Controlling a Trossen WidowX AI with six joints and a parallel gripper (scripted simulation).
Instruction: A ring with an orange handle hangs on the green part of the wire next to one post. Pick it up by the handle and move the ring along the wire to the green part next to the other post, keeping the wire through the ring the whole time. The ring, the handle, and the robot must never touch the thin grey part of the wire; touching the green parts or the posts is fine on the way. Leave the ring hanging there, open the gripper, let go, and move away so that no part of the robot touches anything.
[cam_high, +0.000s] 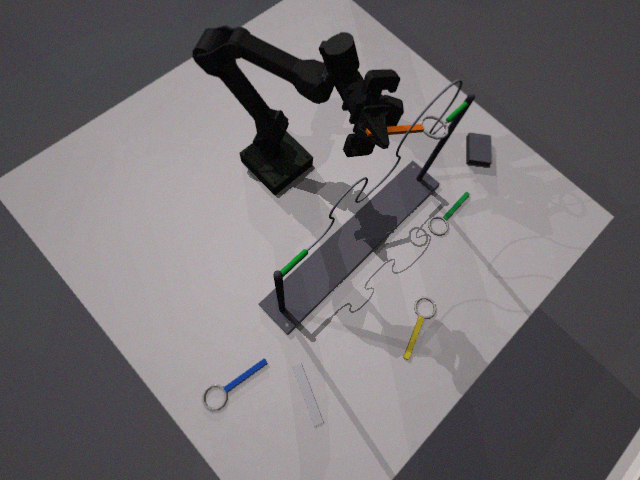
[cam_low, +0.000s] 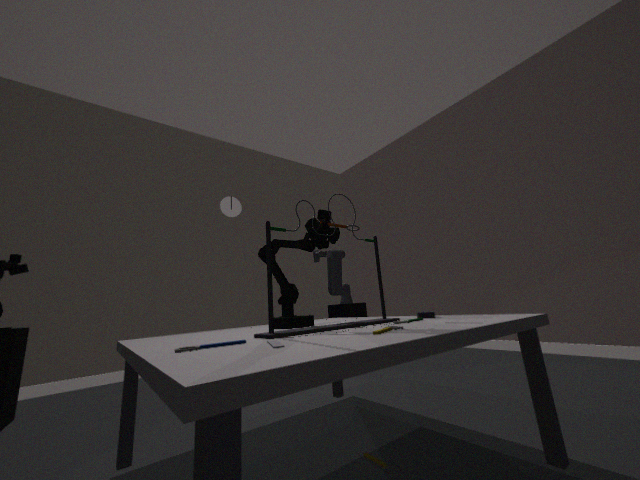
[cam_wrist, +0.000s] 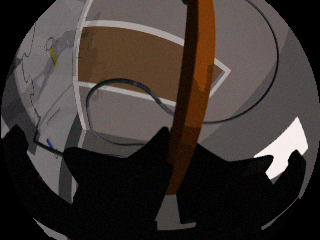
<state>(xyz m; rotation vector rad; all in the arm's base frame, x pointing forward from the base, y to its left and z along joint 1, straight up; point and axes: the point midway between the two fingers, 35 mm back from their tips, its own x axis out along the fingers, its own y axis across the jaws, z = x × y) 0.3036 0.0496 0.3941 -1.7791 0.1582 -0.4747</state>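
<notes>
Right now the orange-handled ring is 90 mm to the left of my gripper tip and 20 mm below it. Also, from my gripper tip: green-handled ring (140 mm ahead, 260 mm to the left, 440 mm below); then pale flat strip (260 mm ahead, 370 mm to the right, 450 mm below); then yellow-handled ring (310 mm ahead, 30 mm to the right, 440 mm below).
</notes>
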